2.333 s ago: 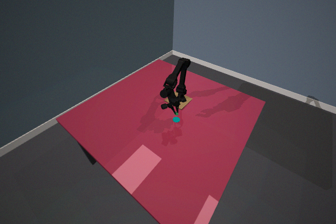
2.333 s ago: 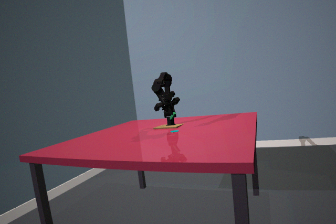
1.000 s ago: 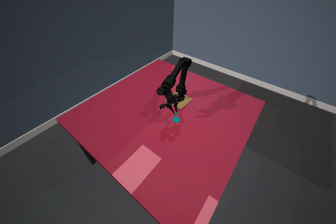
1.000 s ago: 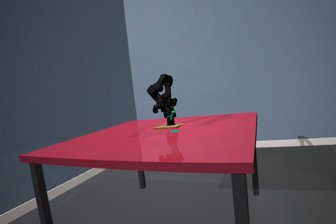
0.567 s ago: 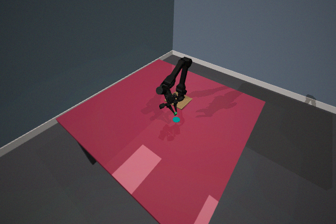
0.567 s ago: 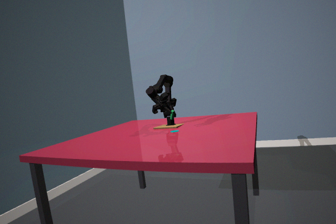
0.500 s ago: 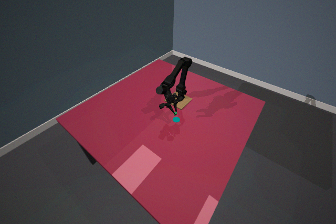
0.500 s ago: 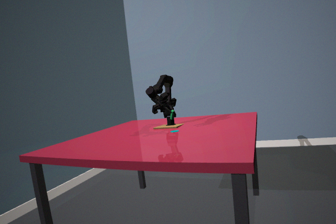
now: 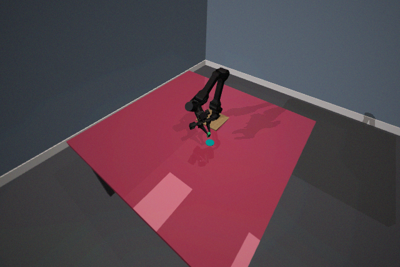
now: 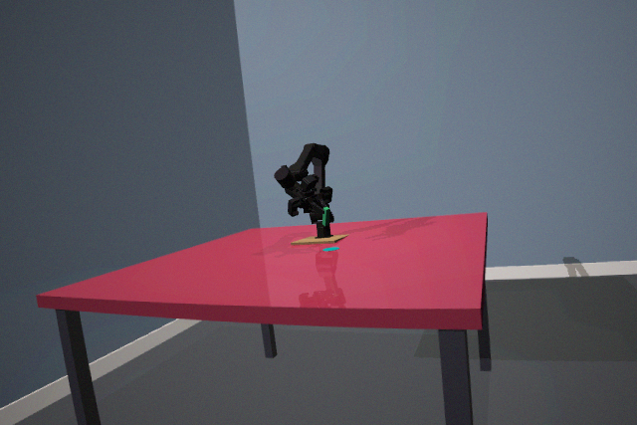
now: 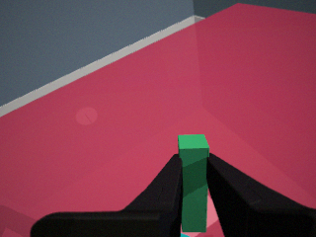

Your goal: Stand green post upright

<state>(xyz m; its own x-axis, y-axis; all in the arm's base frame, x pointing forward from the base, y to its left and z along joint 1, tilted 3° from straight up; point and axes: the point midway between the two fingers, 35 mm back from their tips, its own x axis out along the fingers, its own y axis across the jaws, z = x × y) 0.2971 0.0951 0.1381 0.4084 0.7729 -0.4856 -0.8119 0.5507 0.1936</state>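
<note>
Now: the cyan circle 50 mm behind my gripper tip, 20 mm to the right of it and 140 mm below it. From my gripper tip the other things lie so: green post (10 mm behind, 10 mm to the right, 20 mm below).
</note>
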